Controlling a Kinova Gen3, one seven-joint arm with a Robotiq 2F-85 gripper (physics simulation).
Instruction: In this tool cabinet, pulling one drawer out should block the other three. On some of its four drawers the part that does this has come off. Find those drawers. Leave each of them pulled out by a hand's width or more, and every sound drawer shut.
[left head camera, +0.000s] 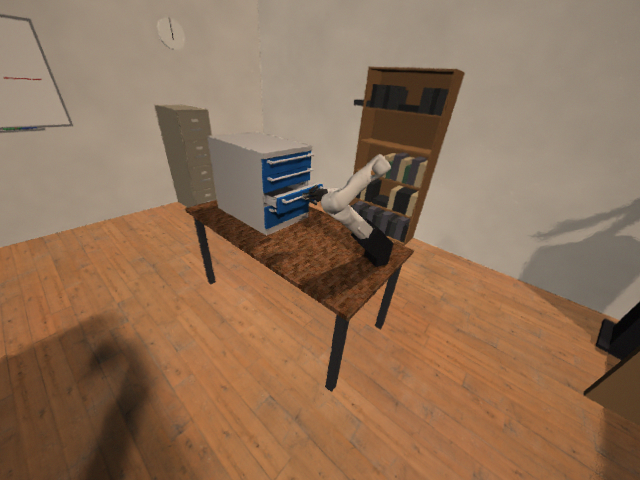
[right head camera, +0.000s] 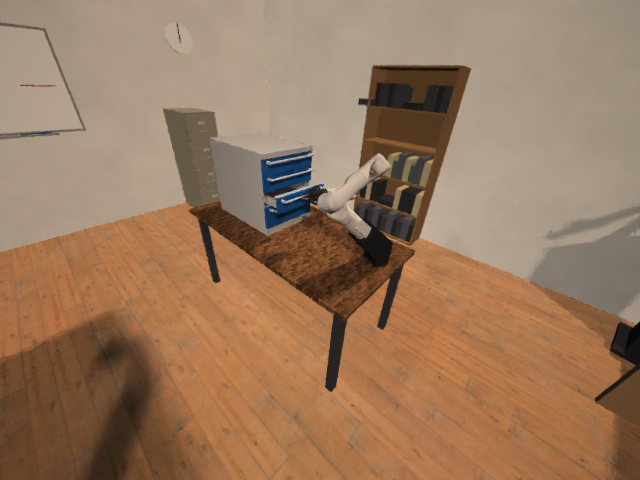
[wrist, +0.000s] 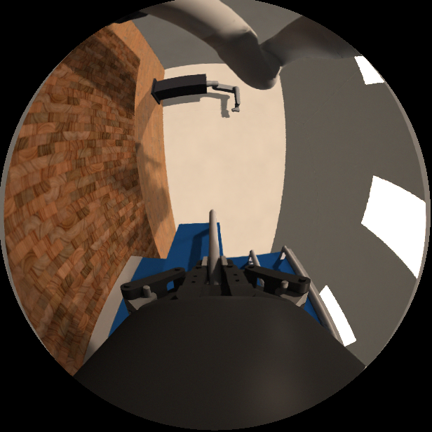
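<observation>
The grey cabinet (left head camera: 235, 178) (right head camera: 237, 180) stands at the table's far end with four blue drawers. The third drawer from the top (left head camera: 286, 206) (right head camera: 286, 206) (wrist: 187, 247) is pulled part of the way out. The top drawer (left head camera: 289, 166) (right head camera: 289, 166), second drawer (left head camera: 285, 184) (right head camera: 285, 184) and bottom drawer (left head camera: 290, 218) (right head camera: 290, 217) look shut. My gripper (left head camera: 309, 196) (right head camera: 309, 195) (wrist: 214, 263) is at the third drawer's front, near its right end. Its fingers are shut on that drawer's bar handle (wrist: 213, 232), which runs between them. The fingertips are small in the head views.
The wooden table (left head camera: 310, 253) (right head camera: 310, 253) (wrist: 75, 180) carries the cabinet and my arm's black base (left head camera: 378, 248) (right head camera: 378, 248). A bookshelf (left head camera: 448, 111) (right head camera: 454, 111) stands behind, to the right. A beige filing cabinet (left head camera: 173, 149) (right head camera: 181, 152) stands behind the table's far end.
</observation>
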